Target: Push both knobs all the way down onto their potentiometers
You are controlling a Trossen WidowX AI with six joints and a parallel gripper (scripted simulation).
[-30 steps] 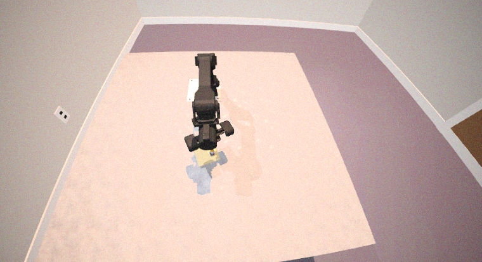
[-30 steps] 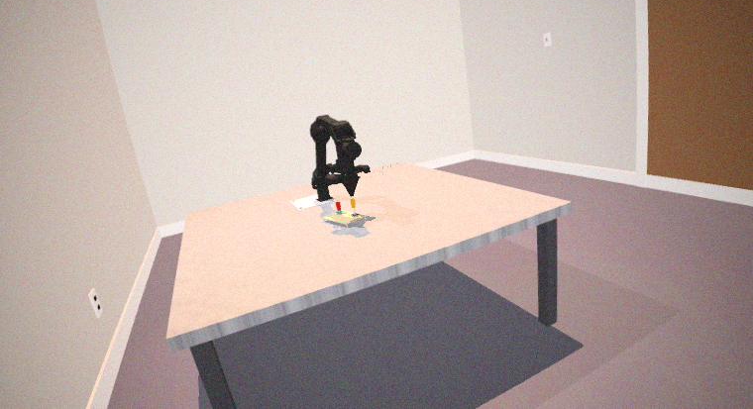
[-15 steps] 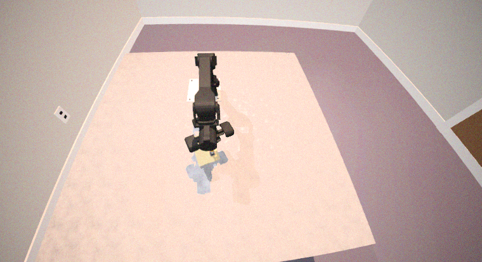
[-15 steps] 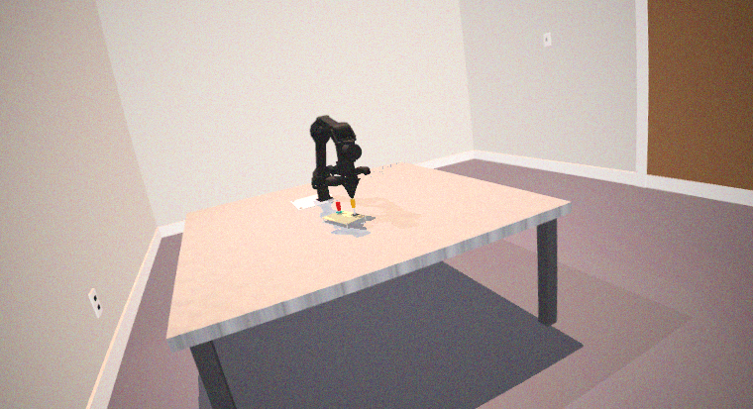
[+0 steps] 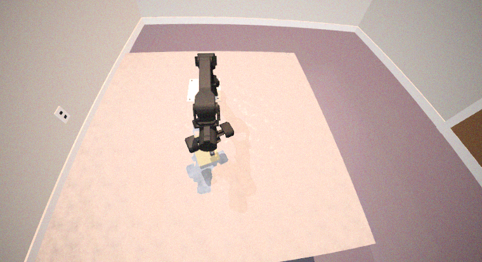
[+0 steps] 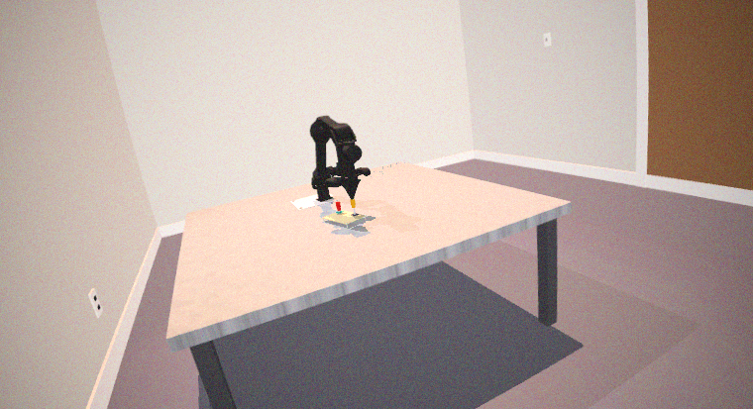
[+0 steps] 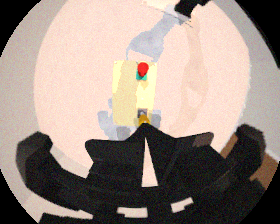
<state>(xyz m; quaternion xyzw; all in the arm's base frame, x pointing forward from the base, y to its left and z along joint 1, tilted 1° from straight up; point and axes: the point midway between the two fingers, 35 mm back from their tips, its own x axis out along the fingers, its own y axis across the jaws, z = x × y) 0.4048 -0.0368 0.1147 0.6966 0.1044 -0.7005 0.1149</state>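
The orange knob is 1 cm below my gripper tip. From my gripper tip the other things lie so: red knob 8 cm behind, 3 cm to the right, 4 cm below.
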